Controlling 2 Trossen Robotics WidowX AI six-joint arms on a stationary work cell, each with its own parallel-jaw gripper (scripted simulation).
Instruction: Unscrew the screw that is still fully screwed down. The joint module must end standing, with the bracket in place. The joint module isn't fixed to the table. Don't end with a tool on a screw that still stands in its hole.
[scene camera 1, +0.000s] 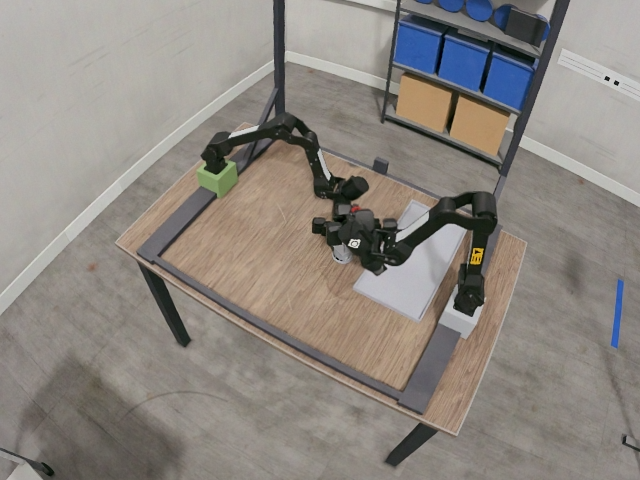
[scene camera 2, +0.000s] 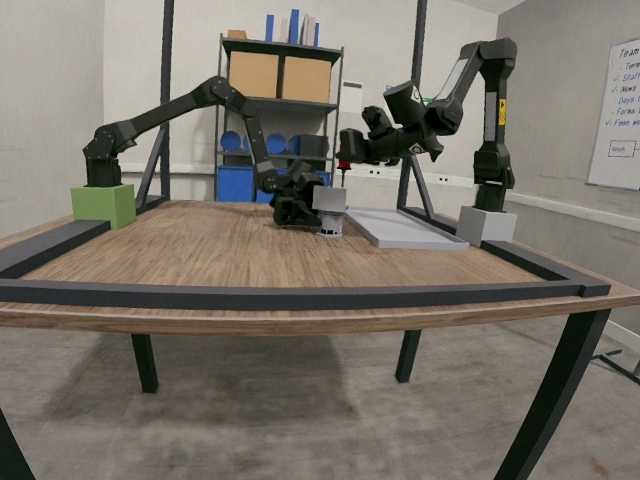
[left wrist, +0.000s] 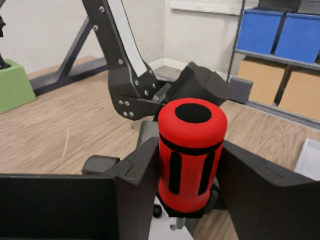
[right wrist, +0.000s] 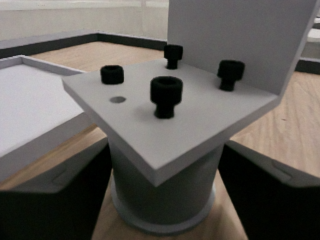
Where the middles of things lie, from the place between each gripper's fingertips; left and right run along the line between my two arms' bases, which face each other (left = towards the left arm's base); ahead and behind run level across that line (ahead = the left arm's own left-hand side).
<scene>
Now: the grey bracket (scene camera 2: 324, 198) 4 cm to the right of my left hand and 11 cm below it. From my left hand the other things lie so: grey joint module (right wrist: 186, 198): 1 cm behind, 4 cm to the right, 15 cm below; then shallow grey tray (scene camera 1: 410, 287): 13 cm behind, 15 cm to the left, 18 cm below.
I see the grey joint module 20 mm to the left of my right hand and 20 mm ahead of it. The rest, counted from my right hand: grey bracket (40 mm above, 20 mm to the left, 20 mm ahead); then shallow grey tray (210 mm to the left, 100 mm behind, 30 mm below).
</scene>
